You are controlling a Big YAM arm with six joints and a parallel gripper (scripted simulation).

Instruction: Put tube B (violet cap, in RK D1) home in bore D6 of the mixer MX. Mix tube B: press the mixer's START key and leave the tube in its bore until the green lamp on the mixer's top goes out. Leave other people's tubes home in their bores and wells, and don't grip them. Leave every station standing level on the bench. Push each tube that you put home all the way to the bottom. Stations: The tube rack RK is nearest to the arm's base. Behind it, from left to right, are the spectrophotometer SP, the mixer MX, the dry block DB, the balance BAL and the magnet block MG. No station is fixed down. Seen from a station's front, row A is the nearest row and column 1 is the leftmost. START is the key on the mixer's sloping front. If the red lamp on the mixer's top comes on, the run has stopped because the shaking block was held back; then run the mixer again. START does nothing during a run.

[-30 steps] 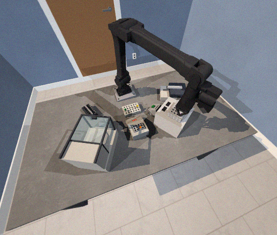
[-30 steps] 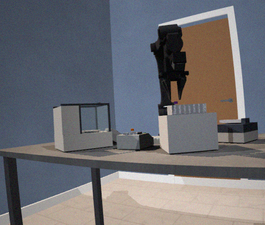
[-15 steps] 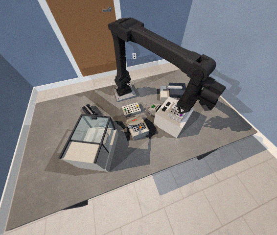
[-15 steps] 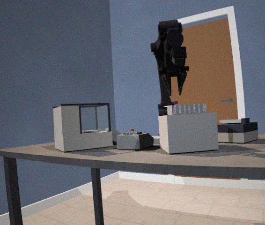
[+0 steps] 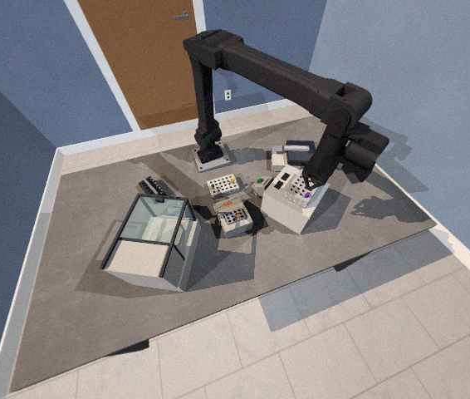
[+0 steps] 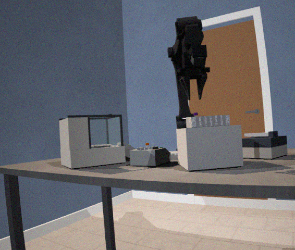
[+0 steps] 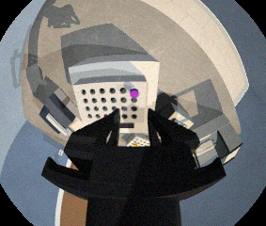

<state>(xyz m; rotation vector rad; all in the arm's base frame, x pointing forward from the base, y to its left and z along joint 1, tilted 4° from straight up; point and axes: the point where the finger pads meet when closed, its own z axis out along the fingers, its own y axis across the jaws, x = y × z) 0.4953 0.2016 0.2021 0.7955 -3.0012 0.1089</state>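
Right now the green start key is 200 mm behind my hand, 60 mm to the right of it and 160 mm below it. Round my hand: tube B 80 mm below; then shaking block 40 mm behind, 30 mm to the left, 80 mm below; then dry block DB 110 mm behind, 230 mm to the right, 200 mm below.
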